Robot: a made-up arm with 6 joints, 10 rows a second.
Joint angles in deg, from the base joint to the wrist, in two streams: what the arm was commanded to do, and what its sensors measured. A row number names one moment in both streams.
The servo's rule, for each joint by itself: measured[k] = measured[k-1] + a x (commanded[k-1-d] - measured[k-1]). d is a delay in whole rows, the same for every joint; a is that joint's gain. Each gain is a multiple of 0.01, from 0.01 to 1. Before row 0 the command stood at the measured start. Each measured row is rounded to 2 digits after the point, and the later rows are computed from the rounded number. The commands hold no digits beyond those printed.
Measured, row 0:
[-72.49 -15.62 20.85 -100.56 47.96 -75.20]
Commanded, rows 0 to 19:
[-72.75 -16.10 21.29 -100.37 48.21 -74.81]
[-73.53 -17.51 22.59 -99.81 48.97 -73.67]
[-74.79 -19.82 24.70 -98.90 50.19 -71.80]
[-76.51 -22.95 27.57 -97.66 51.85 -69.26]
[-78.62 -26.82 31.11 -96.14 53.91 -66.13]
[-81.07 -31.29 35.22 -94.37 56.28 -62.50]
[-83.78 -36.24 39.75 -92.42 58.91 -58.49]
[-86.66 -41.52 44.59 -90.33 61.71 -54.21]
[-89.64 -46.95 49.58 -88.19 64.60 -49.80]
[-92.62 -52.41 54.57 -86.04 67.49 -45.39]
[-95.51 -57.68 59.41 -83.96 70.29 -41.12]
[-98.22 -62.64 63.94 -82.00 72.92 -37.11]
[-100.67 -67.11 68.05 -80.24 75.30 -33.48]
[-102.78 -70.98 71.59 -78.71 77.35 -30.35]
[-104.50 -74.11 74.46 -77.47 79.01 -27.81]
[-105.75 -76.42 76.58 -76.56 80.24 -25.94]
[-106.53 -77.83 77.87 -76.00 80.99 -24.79]
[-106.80 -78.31 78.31 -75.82 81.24 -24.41]
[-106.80 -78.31 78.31 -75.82 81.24 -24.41]
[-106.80 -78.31 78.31 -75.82 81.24 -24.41]
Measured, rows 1 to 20:
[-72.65 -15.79 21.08 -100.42 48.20 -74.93]
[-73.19 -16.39 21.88 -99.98 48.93 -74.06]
[-74.17 -17.59 23.37 -99.20 50.13 -72.50]
[-75.60 -19.47 25.60 -98.09 51.76 -70.26]
[-77.44 -22.04 28.52 -96.69 53.80 -67.41]
[-79.65 -25.28 32.07 -95.02 56.16 -64.02]
[-82.17 -29.12 36.14 -93.15 58.77 -60.20]
[-84.91 -33.46 40.62 -91.12 61.56 -56.07]
[-87.80 -38.18 45.37 -89.01 64.45 -51.74]
[-90.74 -43.16 50.25 -86.87 67.34 -47.36]
[-93.65 -48.24 55.10 -84.77 70.14 -43.05]
[-96.44 -53.28 59.79 -82.78 72.78 -38.95]
[-99.02 -58.12 64.17 -80.95 75.17 -35.18]
[-101.31 -62.62 68.10 -79.34 77.24 -31.85]
[-103.26 -66.64 71.47 -77.99 78.92 -29.06]
[-104.78 -70.06 74.18 -76.96 80.17 -26.91]
[-105.85 -72.78 76.14 -76.27 80.95 -25.45]
[-106.43 -74.72 77.29 -75.95 81.23 -24.73]
[-106.66 -75.98 77.83 -75.86 81.24 -24.51]
[-106.75 -76.80 78.08 -75.83 81.24 -24.44]
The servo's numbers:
d 0
a 0.61 0.35 0.53 0.72 0.95 0.69

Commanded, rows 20 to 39:
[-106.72 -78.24 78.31 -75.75 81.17 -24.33]
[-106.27 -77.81 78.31 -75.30 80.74 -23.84]
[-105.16 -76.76 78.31 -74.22 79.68 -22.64]
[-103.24 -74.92 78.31 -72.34 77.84 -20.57]
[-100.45 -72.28 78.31 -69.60 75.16 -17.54]
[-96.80 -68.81 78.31 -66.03 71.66 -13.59]
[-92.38 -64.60 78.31 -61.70 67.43 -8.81]
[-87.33 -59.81 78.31 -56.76 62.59 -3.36]
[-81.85 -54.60 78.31 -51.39 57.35 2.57]
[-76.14 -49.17 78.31 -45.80 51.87 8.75]
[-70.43 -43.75 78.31 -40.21 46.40 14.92]
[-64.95 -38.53 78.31 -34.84 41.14 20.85]
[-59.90 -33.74 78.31 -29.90 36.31 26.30]
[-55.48 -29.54 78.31 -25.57 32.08 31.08]
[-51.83 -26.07 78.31 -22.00 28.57 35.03]
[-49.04 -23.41 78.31 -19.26 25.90 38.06]
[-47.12 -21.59 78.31 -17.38 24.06 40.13]
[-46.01 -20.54 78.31 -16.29 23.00 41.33]
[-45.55 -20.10 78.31 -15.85 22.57 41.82]
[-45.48 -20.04 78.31 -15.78 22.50 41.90]
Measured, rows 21 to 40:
[-106.73 -77.30 78.20 -75.77 81.17 -24.36]
[-106.45 -77.48 78.26 -75.43 80.76 -24.00]
[-105.66 -77.23 78.29 -74.56 79.73 -23.06]
[-104.18 -76.42 78.30 -72.96 77.93 -21.34]
[-101.90 -74.97 78.31 -70.54 75.30 -18.72]
[-98.79 -72.81 78.31 -67.29 71.84 -15.18]
[-94.88 -69.94 78.31 -63.27 67.65 -10.78]
[-90.27 -66.39 78.31 -58.58 62.84 -5.66]
[-85.13 -62.26 78.31 -53.40 57.62 0.02]
[-79.65 -57.68 78.31 -47.93 52.16 6.04]
[-74.03 -52.80 78.31 -42.37 46.69 12.17]
[-68.49 -47.81 78.31 -36.95 41.42 18.16]
[-63.25 -42.89 78.31 -31.87 36.57 23.78]
[-58.51 -38.22 78.31 -27.33 32.30 28.82]
[-54.44 -33.97 78.31 -23.49 28.76 33.10]
[-51.15 -30.27 78.31 -20.44 26.04 36.52]
[-48.69 -27.23 78.31 -18.24 24.16 39.01]
[-47.06 -24.89 78.31 -16.84 23.06 40.61]
[-46.14 -23.21 78.31 -16.13 22.59 41.44]
[-45.74 -22.10 78.31 -15.88 22.50 41.76]

